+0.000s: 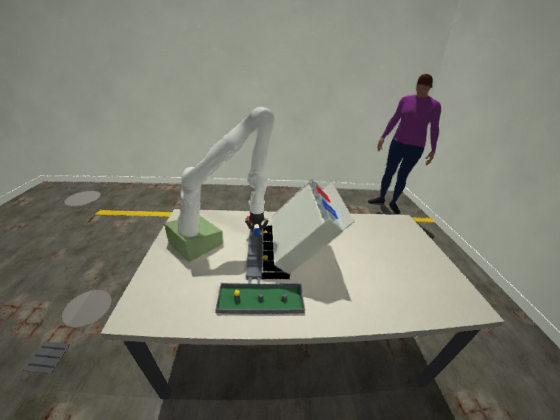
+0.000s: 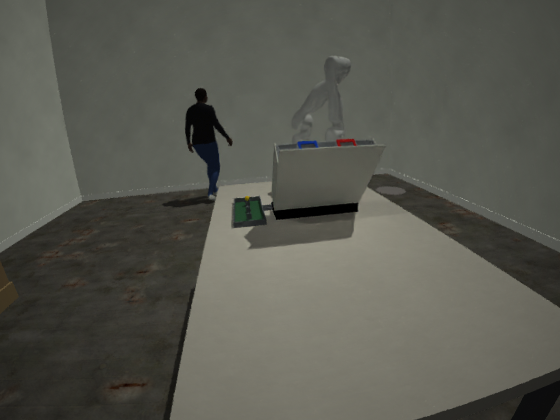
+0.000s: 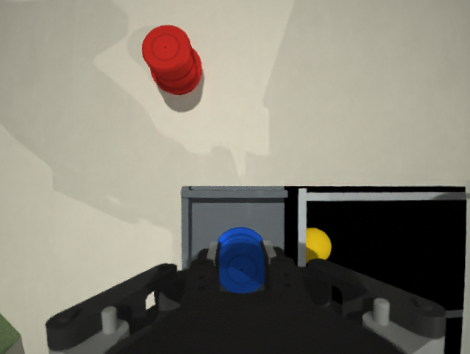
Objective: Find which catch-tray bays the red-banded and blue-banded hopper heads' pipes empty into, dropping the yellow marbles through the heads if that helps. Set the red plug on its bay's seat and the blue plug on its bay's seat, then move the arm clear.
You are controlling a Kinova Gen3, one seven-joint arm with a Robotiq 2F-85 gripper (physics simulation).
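Seen in the pictures: gripper, fingertip midpoint: (image 1: 256,233) (image 3: 240,254); arm's base at its link origin: (image 1: 188,232).
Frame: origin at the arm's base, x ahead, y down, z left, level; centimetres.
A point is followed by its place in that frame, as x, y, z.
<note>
My gripper (image 1: 257,228) @(31.6, 10.5, 19.1) (image 3: 240,254) @(31.6, 10.5, 19.1) points down, shut on the upright blue plug (image 1: 257,232) @(32.3, 8.6, 17.8) (image 3: 242,274) @(31.7, 7.5, 18.9), over the rearmost grey seat bay (image 3: 235,193) @(30.7, 10.2, 23.4); whether the plug touches the seat is hidden. The red plug (image 3: 172,62) @(25.5, 8.1, 31.1) stands on the table beyond the tray's end. A yellow marble (image 1: 265,232) @(36.7, 9.4, 19.7) (image 3: 319,246) @(36.5, 8.9, 20.9) lies in the black catch bay beside the gripper, another marble (image 1: 265,257) @(39.7, 9.4, -1.4) in a bay nearer the front. A third marble (image 1: 237,293) @(31.6, 7.0, -27.5) (image 2: 247,198) @(32.2, 7.6, -26.5) sits on a green tray. The red-banded head (image 1: 323,194) @(66.1, -18.0, 20.5) (image 2: 346,142) @(62.2, -21.7, 17.1) and blue-banded head (image 1: 330,210) @(68.4, -17.5, 5.5) (image 2: 307,144) @(64.5, -21.7, 1.9) top the hopper.
The large white slanted hopper housing (image 1: 300,230) @(55.1, -11.4, -4.2) (image 2: 325,177) @(63.1, -8.5, 8.6) rises close beside the gripper. The green tray (image 1: 260,312) @(42.0, 11.1, -32.3) (image 2: 250,225) @(59.0, 11.6, -22.6) lies near the table's front edge. The green arm base block (image 1: 192,245) @(4.1, 3.0, -6.1) stands at the left. A person (image 1: 417,120) (image 2: 202,125) stands beyond the table.
</note>
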